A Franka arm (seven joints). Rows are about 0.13 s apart.
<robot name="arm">
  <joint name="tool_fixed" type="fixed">
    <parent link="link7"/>
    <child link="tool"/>
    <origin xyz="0 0 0.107"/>
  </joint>
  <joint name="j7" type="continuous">
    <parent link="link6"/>
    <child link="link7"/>
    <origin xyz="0.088 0 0" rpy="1.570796 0 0"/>
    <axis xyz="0 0 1"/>
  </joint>
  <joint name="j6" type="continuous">
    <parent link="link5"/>
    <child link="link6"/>
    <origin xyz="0 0 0" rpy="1.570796 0 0"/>
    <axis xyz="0 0 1"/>
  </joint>
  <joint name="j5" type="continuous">
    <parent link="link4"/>
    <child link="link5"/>
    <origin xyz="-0.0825 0.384 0" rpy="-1.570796 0 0"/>
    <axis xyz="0 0 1"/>
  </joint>
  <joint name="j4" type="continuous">
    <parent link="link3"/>
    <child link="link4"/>
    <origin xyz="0.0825 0 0" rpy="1.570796 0 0"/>
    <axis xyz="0 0 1"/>
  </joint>
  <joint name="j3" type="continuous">
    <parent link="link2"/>
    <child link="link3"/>
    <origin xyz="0 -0.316 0" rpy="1.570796 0 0"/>
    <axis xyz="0 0 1"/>
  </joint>
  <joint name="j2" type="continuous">
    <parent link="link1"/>
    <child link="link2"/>
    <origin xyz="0 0 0" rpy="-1.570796 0 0"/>
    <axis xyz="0 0 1"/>
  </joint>
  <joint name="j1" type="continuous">
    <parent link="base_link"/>
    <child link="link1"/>
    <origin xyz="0 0 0.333"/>
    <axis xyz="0 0 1"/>
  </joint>
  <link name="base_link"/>
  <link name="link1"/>
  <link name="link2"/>
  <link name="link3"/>
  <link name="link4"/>
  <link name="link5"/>
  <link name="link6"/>
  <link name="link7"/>
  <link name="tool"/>
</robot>
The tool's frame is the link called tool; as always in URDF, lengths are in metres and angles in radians. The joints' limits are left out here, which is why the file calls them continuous.
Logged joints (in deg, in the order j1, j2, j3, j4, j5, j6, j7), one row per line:
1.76, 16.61, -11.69, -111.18, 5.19, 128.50, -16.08
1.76, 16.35, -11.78, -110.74, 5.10, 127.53, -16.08
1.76, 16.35, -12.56, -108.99, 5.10, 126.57, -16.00
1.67, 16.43, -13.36, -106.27, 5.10, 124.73, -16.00
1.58, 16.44, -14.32, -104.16, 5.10, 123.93, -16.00
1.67, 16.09, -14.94, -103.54, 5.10, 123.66, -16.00
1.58, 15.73, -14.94, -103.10, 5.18, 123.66, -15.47
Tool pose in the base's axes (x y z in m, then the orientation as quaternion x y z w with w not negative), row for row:
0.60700, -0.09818, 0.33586, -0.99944, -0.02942, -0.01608, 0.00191
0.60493, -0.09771, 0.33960, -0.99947, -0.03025, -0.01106, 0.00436
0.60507, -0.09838, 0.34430, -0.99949, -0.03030, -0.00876, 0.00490
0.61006, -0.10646, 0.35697, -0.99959, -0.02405, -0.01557, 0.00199
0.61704, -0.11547, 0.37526, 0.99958, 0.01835, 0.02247, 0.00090
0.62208, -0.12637, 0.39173, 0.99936, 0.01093, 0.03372, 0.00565
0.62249, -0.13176, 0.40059, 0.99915, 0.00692, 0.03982, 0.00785
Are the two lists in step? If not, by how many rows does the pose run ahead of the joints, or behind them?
The pose runs 1 row behind the joints: the pose in row i belongs to the joints in row i - 1.
